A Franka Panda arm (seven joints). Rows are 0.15 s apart.
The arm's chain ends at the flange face. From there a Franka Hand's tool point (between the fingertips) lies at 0.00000 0.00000 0.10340 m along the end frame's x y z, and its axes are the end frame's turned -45 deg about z.
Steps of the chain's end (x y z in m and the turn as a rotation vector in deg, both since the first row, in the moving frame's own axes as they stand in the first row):
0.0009 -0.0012 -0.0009 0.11 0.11 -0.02
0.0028 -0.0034 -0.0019 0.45 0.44 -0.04
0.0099 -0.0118 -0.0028 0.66 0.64 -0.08
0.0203 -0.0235 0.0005 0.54 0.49 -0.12
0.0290 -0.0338 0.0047 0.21 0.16 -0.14
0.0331 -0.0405 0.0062 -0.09 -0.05 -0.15
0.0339 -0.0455 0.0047 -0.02 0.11 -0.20
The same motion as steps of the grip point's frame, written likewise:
0.0018 -0.0002 -0.0009 0.00 0.16 -0.02
0.0055 -0.0004 -0.0019 0.01 0.63 -0.04
0.0170 -0.0014 -0.0028 0.01 0.92 -0.08
0.0323 -0.0023 0.0005 0.04 0.73 -0.12
0.0449 -0.0035 0.0047 0.04 0.26 -0.14
0.0519 -0.0052 0.0062 -0.03 -0.10 -0.15
0.0563 -0.0080 0.0047 -0.09 0.06 -0.20

